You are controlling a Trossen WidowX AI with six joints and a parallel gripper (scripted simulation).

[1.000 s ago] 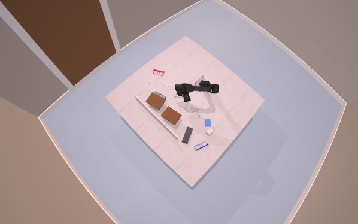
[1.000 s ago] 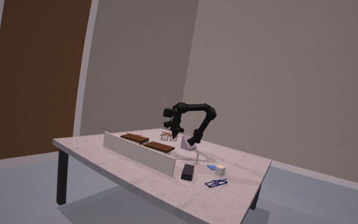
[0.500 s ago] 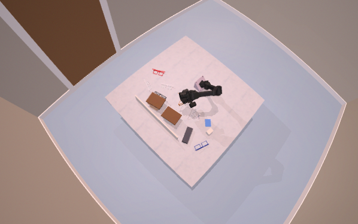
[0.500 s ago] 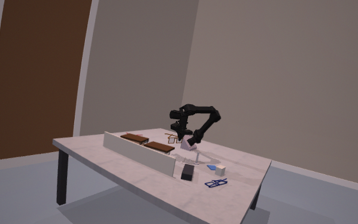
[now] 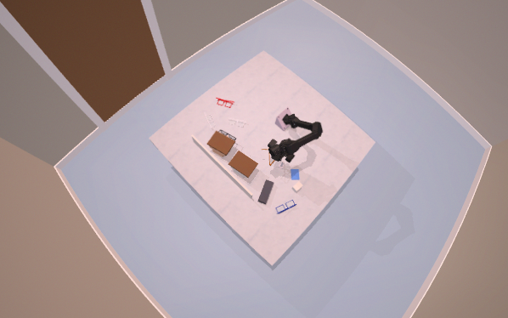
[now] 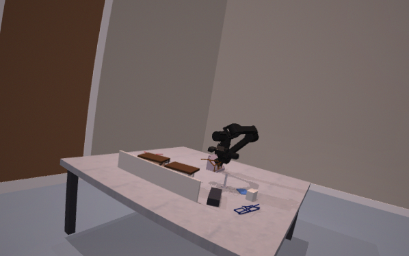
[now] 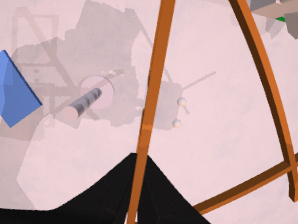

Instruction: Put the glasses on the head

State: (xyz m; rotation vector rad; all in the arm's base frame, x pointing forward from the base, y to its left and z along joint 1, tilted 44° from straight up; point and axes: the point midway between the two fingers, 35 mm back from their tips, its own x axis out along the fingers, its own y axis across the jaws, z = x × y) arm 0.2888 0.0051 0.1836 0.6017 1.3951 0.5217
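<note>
My gripper tip is now 90 mm above the round base, 50 mm to the right of it and 10 mm short of it. From my gripper tip the other things lie so: dark box (240 mm ahead, 100 mm below, 80 mm to the left); white cube (230 mm to the left, 90 mm below, 70 mm ahead); blue card (170 mm to the left, 110 mm below).
</note>
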